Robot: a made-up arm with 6 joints.
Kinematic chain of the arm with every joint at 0, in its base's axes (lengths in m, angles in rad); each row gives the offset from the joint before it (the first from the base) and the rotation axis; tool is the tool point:
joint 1: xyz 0 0 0.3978 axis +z
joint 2: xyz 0 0 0 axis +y
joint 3: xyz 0 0 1.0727 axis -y
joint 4: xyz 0 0 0 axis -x
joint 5: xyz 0.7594 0 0 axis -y
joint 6: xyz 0 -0.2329 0 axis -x
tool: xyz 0 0 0
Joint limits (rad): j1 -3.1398..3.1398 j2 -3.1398..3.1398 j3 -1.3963..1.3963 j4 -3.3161..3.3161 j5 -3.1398..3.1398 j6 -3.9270..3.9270
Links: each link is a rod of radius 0.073 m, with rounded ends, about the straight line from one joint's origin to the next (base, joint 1, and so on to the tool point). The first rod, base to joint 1, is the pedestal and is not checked.
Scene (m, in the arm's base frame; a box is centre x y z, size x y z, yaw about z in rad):
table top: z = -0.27
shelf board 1: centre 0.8 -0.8 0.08 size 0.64 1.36 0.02 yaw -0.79
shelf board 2: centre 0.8 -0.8 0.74 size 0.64 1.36 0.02 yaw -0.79
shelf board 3: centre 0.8 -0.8 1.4 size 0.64 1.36 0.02 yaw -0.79
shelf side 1: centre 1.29 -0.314 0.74 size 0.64 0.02 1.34 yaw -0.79
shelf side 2: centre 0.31 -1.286 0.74 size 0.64 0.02 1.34 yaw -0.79
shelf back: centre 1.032 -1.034 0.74 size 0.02 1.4 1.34 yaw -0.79
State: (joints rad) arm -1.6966 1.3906 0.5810 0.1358 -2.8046 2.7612
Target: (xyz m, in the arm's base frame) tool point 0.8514 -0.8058 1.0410
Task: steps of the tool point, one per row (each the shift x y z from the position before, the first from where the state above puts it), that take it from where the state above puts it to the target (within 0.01 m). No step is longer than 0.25 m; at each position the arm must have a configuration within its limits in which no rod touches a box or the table.
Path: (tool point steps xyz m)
1: 0.0416 0.0684 0.1949
2: 0.0420 0.1117 0.1784
3: 0.0398 0.1506 0.1537
4: 0.0347 0.1836 0.1219
5: 0.0275 0.2092 0.0843
6: 0.2016 0.0202 0.0640
7: 0.1767 0.0693 0.0567
8: 0.1404 0.1064 0.0491
9: 0.0973 0.1291 0.0416
10: 0.0528 0.1369 0.0344
11: 0.1658 -0.1202 0.0347
12: 0.1451 -0.1457 -0.0002
13: 0.1160 -0.1649 -0.0345

